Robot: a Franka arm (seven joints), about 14 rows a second.
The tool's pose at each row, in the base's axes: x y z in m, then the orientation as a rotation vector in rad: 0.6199 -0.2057 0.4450 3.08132 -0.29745 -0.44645; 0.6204 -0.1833 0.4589 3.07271 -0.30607 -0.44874; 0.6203 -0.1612 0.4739 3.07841 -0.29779 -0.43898; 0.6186 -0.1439 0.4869 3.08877 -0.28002 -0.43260; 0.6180 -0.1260 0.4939 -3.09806 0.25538 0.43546; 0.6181 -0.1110 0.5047 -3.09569 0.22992 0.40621; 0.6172 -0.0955 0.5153 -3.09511 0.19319 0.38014
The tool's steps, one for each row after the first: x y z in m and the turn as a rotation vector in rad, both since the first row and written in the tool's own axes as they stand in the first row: -0.0077 -0.0215 -0.0132 -0.00657 -0.00158 0.00700; -0.0161 -0.0426 -0.0272 -0.00335 0.00481 0.00098; -0.0247 -0.0587 -0.0390 0.00300 0.00911 -0.01190; -0.0306 -0.0759 -0.0453 0.01321 0.00703 -0.02974; -0.0363 -0.0902 -0.0555 0.02080 0.02458 -0.04674; -0.0431 -0.1048 -0.0652 0.02530 0.04059 -0.07076
